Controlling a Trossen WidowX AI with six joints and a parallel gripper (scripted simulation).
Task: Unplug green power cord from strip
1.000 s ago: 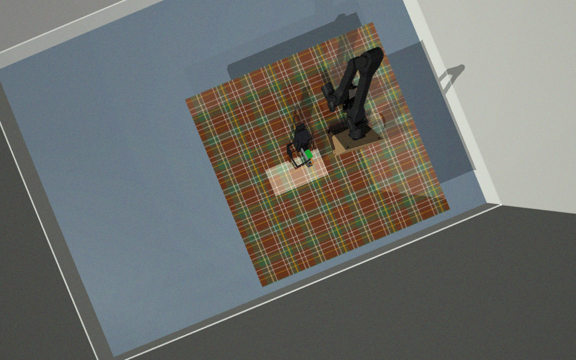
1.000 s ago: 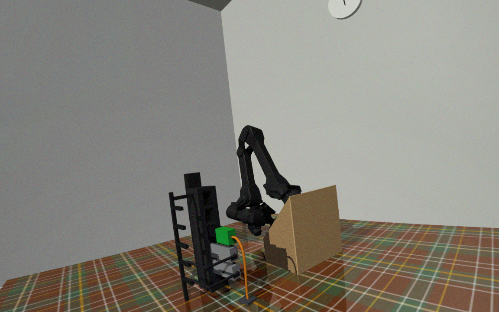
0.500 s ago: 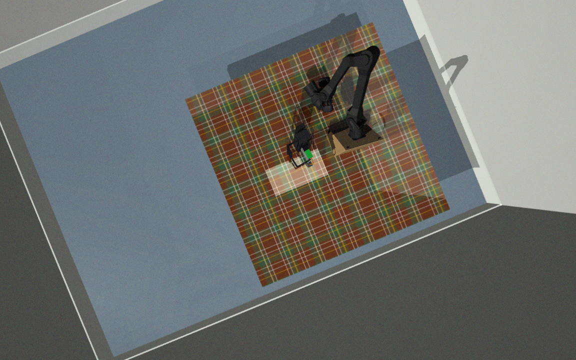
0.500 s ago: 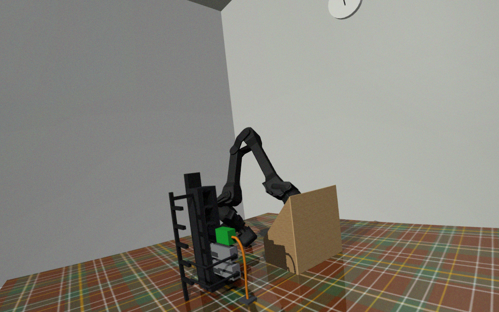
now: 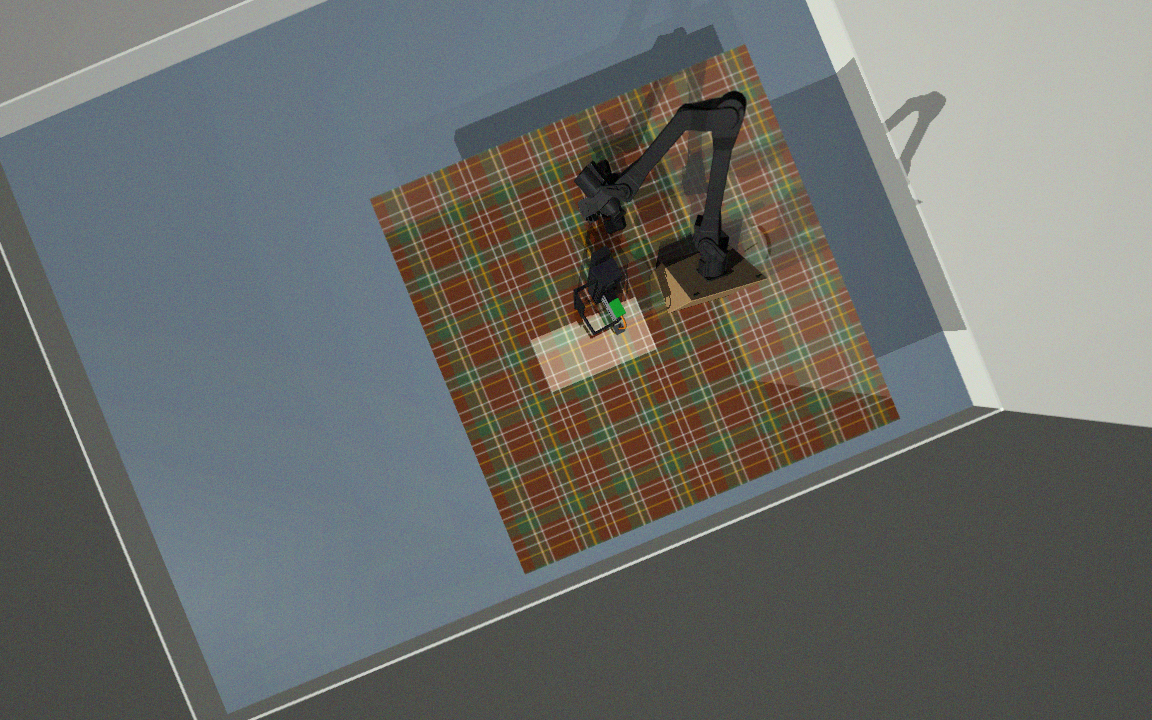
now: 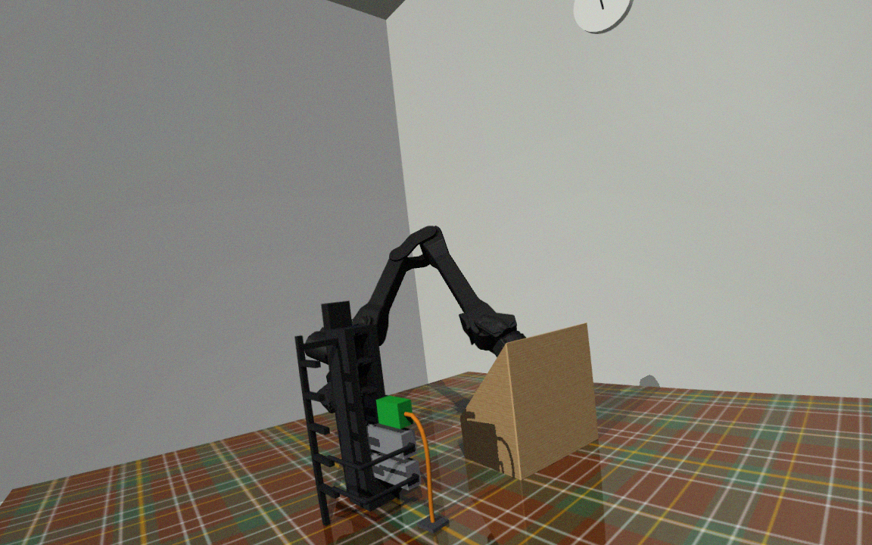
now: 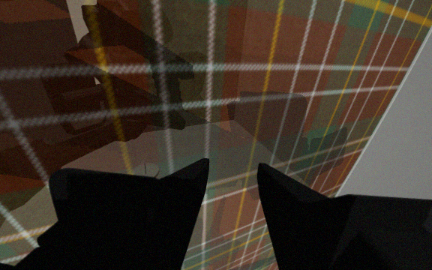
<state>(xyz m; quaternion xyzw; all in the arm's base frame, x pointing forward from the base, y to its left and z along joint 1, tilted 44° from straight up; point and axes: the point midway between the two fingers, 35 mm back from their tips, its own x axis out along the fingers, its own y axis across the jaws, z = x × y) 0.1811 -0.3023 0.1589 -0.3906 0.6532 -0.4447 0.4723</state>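
Right now my gripper tip is 11 cm short of the green plug, 33 cm to the right of it and 12 cm below it.
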